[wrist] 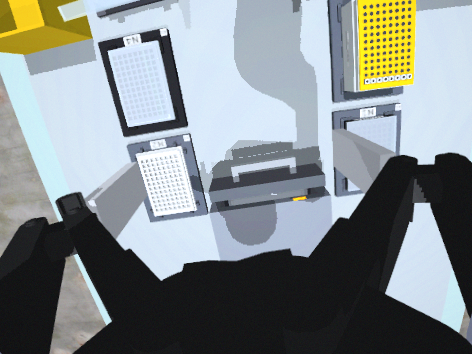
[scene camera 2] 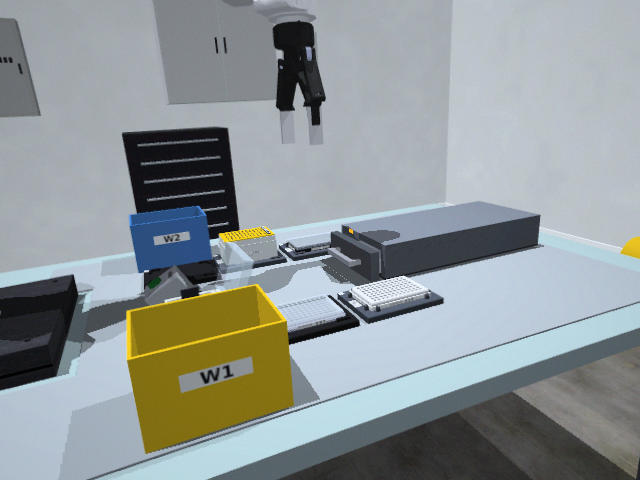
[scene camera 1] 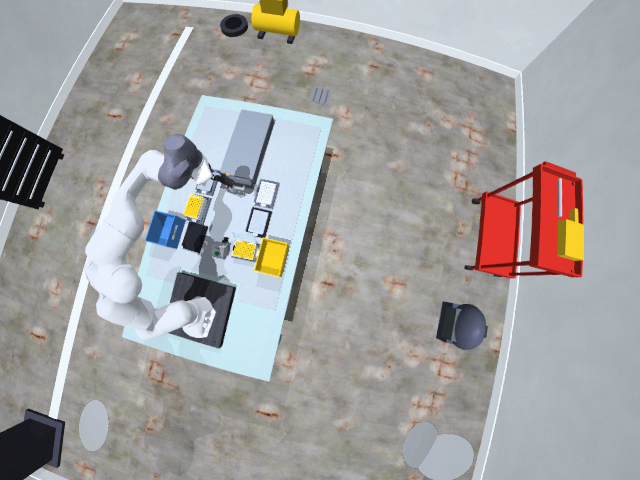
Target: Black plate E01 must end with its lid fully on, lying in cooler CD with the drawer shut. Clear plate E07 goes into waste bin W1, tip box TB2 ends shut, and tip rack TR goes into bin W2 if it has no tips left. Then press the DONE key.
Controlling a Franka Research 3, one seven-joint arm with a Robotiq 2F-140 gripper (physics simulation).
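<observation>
My gripper (scene camera 1: 241, 186) (scene camera 2: 301, 143) (wrist: 236, 163) is open and empty, high above the front of the grey cooler (scene camera 1: 249, 139) (scene camera 2: 460, 227). Its drawer front (scene camera 2: 356, 255) (wrist: 267, 185) stands slightly out, with a narrow gap behind. A pale-topped plate (scene camera 1: 205, 187) (scene camera 2: 309, 242) (wrist: 372, 134) sits on a dark nest, partly behind a finger in the wrist view. A clear plate (scene camera 1: 258, 221) (scene camera 2: 312, 312) (wrist: 141, 82) and a white plate (scene camera 1: 266, 193) (scene camera 2: 390, 291) (wrist: 166, 182) lie in nests. A yellow-topped rack (scene camera 1: 193, 206) (scene camera 2: 248, 235) (wrist: 386, 42) shows one row of white rings. Plate names are unreadable.
Yellow bin W1 (scene camera 1: 272, 256) (scene camera 2: 211, 382) stands beside another yellow-topped rack (scene camera 1: 244, 250). A clear upright panel (scene camera 2: 237, 266) rises behind W1. Blue bin W2 (scene camera 1: 164, 229) (scene camera 2: 173, 245) stands by a black block (scene camera 1: 194, 237). A small device with a green button (scene camera 1: 217, 253) (scene camera 2: 155, 282) stands between the bins.
</observation>
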